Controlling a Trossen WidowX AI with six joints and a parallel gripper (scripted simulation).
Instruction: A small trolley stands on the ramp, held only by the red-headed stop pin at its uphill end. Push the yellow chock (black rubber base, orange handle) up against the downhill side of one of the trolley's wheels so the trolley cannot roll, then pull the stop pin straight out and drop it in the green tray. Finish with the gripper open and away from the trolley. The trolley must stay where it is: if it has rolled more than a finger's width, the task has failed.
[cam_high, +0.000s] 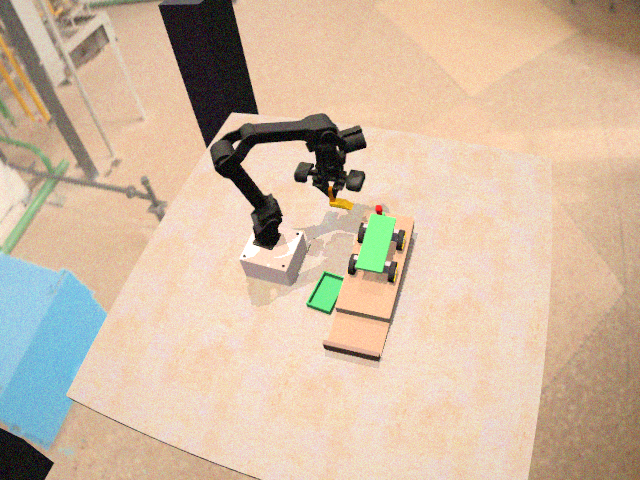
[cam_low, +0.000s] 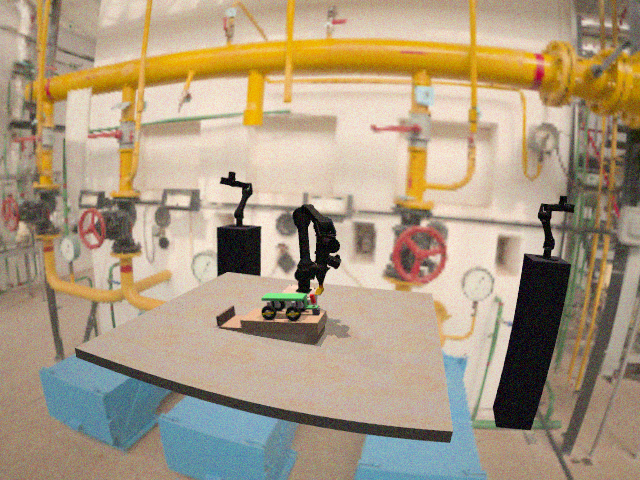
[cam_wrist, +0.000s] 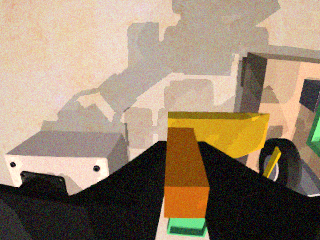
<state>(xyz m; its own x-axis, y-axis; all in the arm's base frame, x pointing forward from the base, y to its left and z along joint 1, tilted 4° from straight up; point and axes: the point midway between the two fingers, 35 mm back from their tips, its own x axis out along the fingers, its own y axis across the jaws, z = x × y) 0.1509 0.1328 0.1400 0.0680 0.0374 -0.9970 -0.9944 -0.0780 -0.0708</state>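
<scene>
Right now the yellow chock is 20 mm ahead of my gripper tip and 10 mm below it. The rest, counted from my gripper tip: red-headed stop pin 130 mm ahead, 20 mm to the left, 40 mm below; wooden ramp 160 mm ahead, 100 mm to the right, 130 mm below; trolley 160 mm ahead, 90 mm to the right, 60 mm below.
</scene>
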